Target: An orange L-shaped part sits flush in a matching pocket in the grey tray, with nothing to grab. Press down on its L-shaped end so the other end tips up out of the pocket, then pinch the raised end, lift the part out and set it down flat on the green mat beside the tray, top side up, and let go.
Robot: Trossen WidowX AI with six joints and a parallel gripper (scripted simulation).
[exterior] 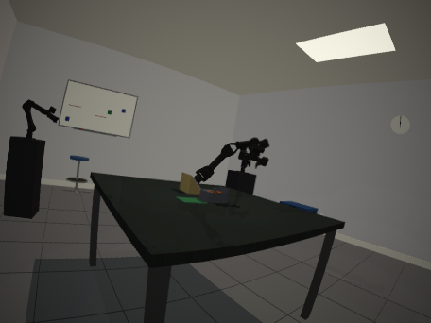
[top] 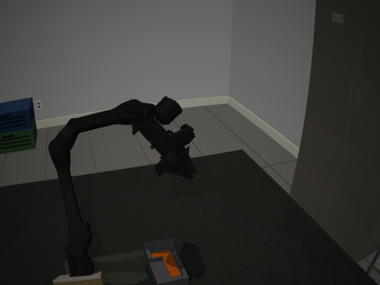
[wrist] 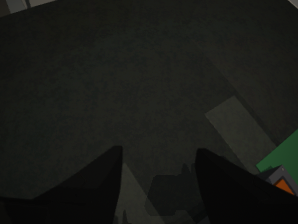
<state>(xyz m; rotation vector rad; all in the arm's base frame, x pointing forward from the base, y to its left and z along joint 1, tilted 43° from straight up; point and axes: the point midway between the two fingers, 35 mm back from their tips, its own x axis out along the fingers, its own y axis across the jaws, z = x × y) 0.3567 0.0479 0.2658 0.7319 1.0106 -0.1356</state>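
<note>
The orange L-shaped part is 20 cm below my gripper tip, 16 cm to the right of it and 12 cm behind it. From my gripper tip the other things lie so: green mat 32 cm to the right, 26 cm below, 10 cm behind.
</note>
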